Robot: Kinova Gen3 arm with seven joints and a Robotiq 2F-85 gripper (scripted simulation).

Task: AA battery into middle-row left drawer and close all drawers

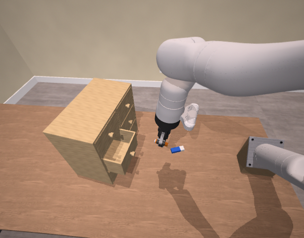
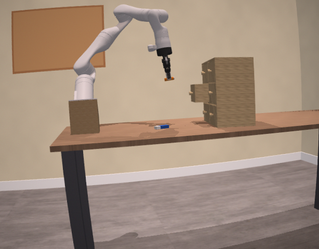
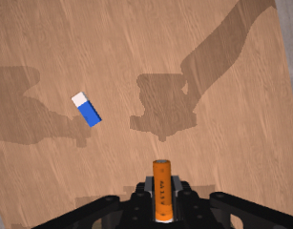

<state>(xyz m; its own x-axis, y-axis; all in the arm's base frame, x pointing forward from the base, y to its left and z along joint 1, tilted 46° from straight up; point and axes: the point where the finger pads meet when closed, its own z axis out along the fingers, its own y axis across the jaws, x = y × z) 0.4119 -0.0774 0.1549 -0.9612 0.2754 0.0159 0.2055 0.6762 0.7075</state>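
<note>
Right now the orange AA battery is 10 mm below my hand. From my hand the other things lie so: eraser: 80 mm behind, 120 mm to the right, 230 mm below.
</note>
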